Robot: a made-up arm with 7 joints. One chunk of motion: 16 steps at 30 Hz.
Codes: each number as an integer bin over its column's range. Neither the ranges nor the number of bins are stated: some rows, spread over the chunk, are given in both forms.
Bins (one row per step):
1: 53 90 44 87 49 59
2: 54 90 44 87 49 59
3: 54 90 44 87 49 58
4: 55 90 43 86 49 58
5: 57 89 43 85 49 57
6: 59 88 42 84 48 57
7: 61 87 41 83 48 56
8: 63 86 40 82 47 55
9: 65 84 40 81 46 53
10: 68 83 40 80 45 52
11: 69 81 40 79 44 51
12: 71 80 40 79 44 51
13: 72 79 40 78 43 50
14: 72 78 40 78 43 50
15: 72 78 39 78 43 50
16: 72 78 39 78 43 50
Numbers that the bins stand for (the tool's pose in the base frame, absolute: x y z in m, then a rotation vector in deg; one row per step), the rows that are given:
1: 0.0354 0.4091 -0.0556 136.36 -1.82 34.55
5: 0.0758 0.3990 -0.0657 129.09 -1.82 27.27
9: 0.1566 0.3485 -0.0960 114.55 -12.73 12.73
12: 0.2172 0.3081 -0.0960 107.27 -20.00 5.45
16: 0.2273 0.2879 -0.1061 103.64 -23.64 1.82
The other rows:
2: 0.0455 0.4091 -0.0556 136.36 -1.82 34.55
3: 0.0455 0.4091 -0.0556 136.36 -1.82 30.91
4: 0.0556 0.4091 -0.0657 132.73 -1.82 30.91
6: 0.0960 0.3889 -0.0758 125.45 -5.45 27.27
7: 0.1162 0.3788 -0.0859 121.82 -5.45 23.64
8: 0.1364 0.3687 -0.0960 118.18 -9.09 20.00
10: 0.1869 0.3384 -0.0960 110.91 -16.36 9.09
11: 0.1970 0.3182 -0.0960 107.27 -20.00 5.45
13: 0.2273 0.2980 -0.0960 103.64 -23.64 1.82
14: 0.2273 0.2879 -0.0960 103.64 -23.64 1.82
15: 0.2273 0.2879 -0.1061 103.64 -23.64 1.82

